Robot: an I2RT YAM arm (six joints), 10 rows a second.
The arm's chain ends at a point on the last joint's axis. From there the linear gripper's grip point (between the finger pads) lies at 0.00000 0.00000 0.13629 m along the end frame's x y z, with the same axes.
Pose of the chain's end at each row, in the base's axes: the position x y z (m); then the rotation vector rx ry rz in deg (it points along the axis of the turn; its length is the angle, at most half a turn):
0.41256 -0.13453 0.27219 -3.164 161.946 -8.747
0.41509 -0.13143 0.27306 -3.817 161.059 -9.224
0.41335 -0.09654 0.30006 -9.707 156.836 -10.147
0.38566 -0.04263 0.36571 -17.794 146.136 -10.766
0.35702 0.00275 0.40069 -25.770 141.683 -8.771
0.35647 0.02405 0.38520 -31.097 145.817 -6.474
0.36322 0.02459 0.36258 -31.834 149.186 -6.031
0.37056 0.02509 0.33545 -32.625 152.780 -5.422
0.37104 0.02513 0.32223 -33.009 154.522 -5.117
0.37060 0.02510 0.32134 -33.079 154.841 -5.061
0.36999 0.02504 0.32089 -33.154 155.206 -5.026
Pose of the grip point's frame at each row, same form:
0.45441 -0.14804 0.14319 -3.164 161.946 -8.747
0.45891 -0.14554 0.14478 -3.817 161.059 -9.224
0.46642 -0.11015 0.17527 -9.707 156.836 -10.147
0.46015 -0.05198 0.25196 -17.794 146.136 -10.766
0.43785 0.00222 0.29096 -25.770 141.683 -8.771
0.42688 0.02784 0.26856 -31.097 145.817 -6.474
0.42650 0.02771 0.24191 -31.834 149.186 -6.031
0.42595 0.02766 0.21095 -32.625 152.780 -5.422
0.42252 0.02744 0.19606 -33.009 154.522 -5.117
0.42136 0.02736 0.19488 -33.079 154.841 -5.061
0.41993 0.02719 0.19410 -33.154 155.206 -5.026

